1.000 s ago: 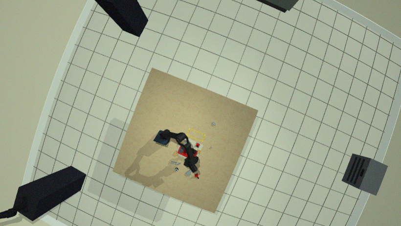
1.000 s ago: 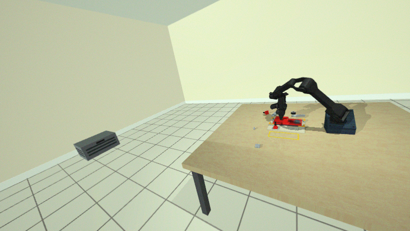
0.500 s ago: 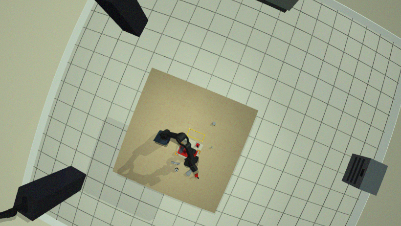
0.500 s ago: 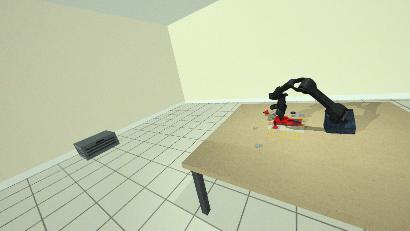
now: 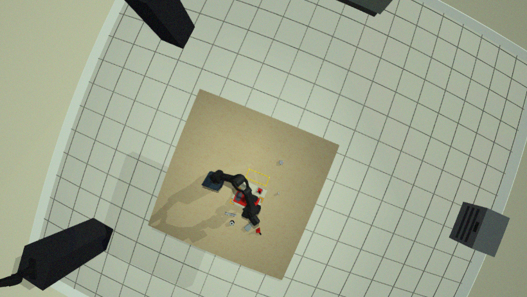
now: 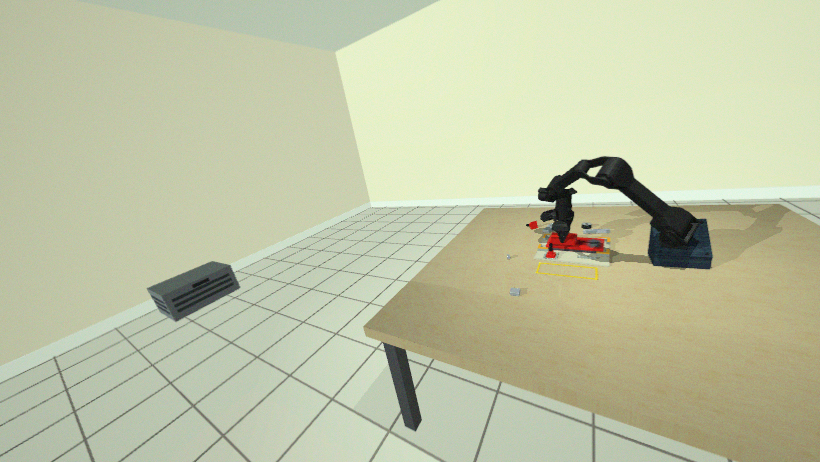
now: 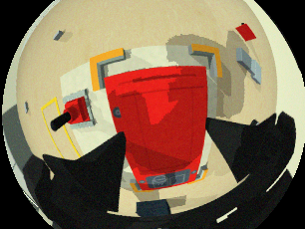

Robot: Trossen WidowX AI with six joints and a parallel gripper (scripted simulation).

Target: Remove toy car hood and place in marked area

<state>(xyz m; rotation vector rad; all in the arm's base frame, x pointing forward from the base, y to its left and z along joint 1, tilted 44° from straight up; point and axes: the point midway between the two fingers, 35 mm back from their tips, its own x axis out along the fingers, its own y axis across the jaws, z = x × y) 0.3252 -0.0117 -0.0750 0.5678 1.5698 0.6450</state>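
Now: the red hood right at my gripper tip. The rest, counted from my gripper tip: wheel 7 cm behind, 24 cm to the right, 3 cm below; grey bar 11 cm behind, 17 cm to the right, 3 cm below.
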